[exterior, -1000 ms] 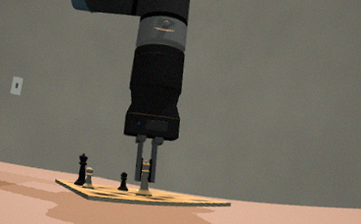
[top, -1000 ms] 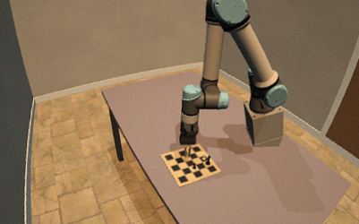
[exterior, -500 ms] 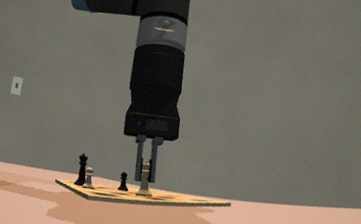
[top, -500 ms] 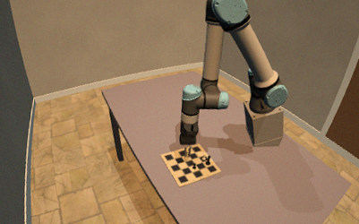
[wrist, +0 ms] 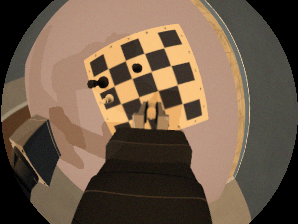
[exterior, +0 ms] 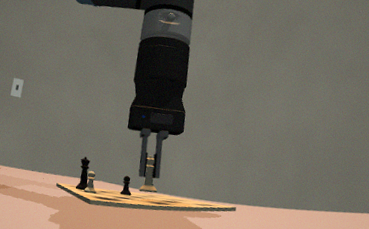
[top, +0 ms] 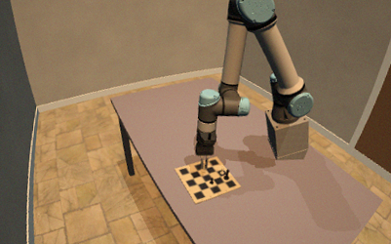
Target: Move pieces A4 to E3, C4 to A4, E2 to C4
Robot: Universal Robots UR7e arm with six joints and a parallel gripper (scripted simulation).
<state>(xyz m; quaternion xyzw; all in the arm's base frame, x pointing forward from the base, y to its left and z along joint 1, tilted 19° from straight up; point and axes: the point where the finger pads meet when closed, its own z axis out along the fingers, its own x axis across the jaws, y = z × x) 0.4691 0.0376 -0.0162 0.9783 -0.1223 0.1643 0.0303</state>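
My hand is 50 mm above the chessboard and 40 mm to the right of it. Also, from my hand: white pawn 80 mm behind, 40 mm below, 30 mm to the left; then black pawn 70 mm to the left, 40 mm below, 10 mm behind; then tall white piece 10 mm below.
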